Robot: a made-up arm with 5 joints.
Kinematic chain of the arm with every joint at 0, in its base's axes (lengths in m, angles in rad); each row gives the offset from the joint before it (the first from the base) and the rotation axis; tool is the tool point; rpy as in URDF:
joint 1: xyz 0.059 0 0.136 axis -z
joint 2: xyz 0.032 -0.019 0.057 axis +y
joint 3: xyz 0.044 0 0.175 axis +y
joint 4: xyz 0.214 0 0.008 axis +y
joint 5: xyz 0.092 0.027 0 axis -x
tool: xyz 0 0 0 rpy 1.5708 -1.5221 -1.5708
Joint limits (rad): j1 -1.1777..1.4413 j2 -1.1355..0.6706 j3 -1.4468..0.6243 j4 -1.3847..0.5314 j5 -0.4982..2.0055
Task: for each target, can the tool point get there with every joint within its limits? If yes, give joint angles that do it. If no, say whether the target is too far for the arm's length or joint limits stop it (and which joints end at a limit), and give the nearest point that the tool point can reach.
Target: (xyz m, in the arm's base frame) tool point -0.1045 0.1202 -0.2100
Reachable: no: joint limits stop it (at a limit: joint 1, joint 2, joint 3, joint 4) | nearest point 0.1351 0.2044 0.0100 | short by 0.336 m
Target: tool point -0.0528 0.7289 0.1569
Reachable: no: too far | nearest point 0.2304 0.4342 0.2093 | short by 0.412 m
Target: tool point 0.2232 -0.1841 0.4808
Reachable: yes | joints 0.8749 -0.6165 0.1782 0.2024 -0.0442
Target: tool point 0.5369 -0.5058 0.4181
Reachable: no: too far | nearest point 0.3847 -0.3447 0.3690 | short by 0.227 m
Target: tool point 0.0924 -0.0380 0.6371
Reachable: yes | joints 1.0078 -0.7460 -0.3639 -0.2818 0.0234
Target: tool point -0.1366 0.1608 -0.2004
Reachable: no: joint limits stop it (at a limit: joint 1, joint 2, joint 3, joint 4) | nearest point 0.1351 0.2044 0.0100 | short by 0.346 m
